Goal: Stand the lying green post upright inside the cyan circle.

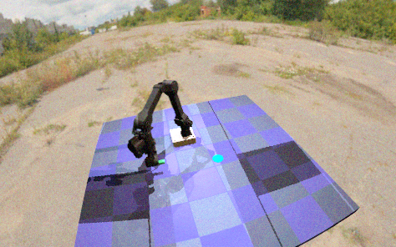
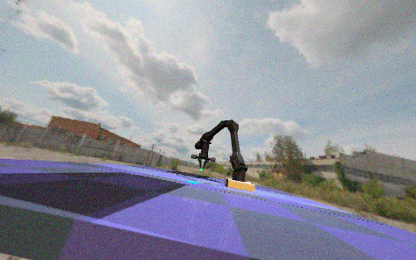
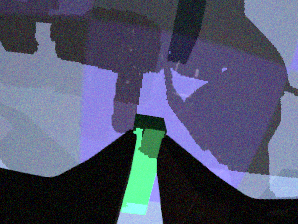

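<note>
Right now the cyan circle is 30 mm ahead of my gripper tip, 340 mm to the left of it and 60 mm below it. From my gripper tip the other things lie so: green post 20 mm to the left.
</note>
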